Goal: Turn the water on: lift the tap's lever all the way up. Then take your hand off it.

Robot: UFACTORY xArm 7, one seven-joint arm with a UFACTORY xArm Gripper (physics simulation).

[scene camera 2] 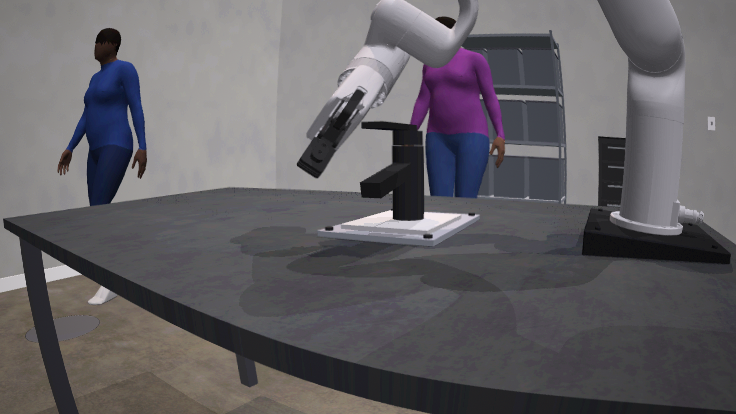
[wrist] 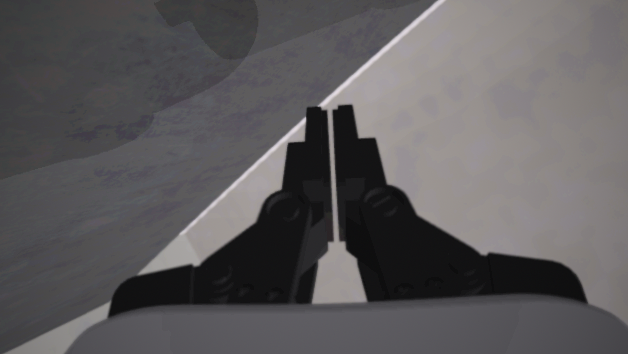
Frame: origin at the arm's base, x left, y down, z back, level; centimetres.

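Where they show: gripper, fingertip midpoint: (scene camera 2: 308, 169) (wrist: 331, 138); arm's base, origin of the base link: (scene camera 2: 645, 226).
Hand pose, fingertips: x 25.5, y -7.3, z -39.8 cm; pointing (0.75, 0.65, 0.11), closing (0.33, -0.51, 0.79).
Things, the pixels of their top centre, and the offset from my fingertips. "spot": a spot on its surface instead. Level surfaces: height alone.
- black tap, surface spot: (scene camera 2: 409, 180) spot: dx -19.0, dy +2.5, dz +2.0 cm
- white base plate, middle of its top: (scene camera 2: 408, 219) dx -21.0, dy +8.6, dz +0.7 cm
- spout, middle of its top: (scene camera 2: 388, 163) dx -14.1, dy -0.2, dz +1.7 cm
- dark table, its level: dy +9.8 cm
The black tap (scene camera 2: 409, 180) stands upright on a white base plate (scene camera 2: 379, 239) in the scene view. Its flat lever (scene camera 2: 388, 125) lies nearly level on top, sticking out to the left above the spout (scene camera 2: 383, 181). My gripper (scene camera 2: 309, 170) (wrist: 331, 138) is shut and empty, its fingers side by side. In the scene view it points down and to the left, its tips left of the lever's free end, lower than the lever and a little above the spout's height. A gap shows between gripper and lever in that view. The tap does not show in the wrist view.
The plate rests on a dark table (scene camera 2: 154, 247). The arm's black mount (scene camera 2: 633, 252) is at the right. Behind the table are a person in blue (scene camera 2: 110, 113), a person in purple (scene camera 2: 455, 92) and a shelf rack (scene camera 2: 562, 123).
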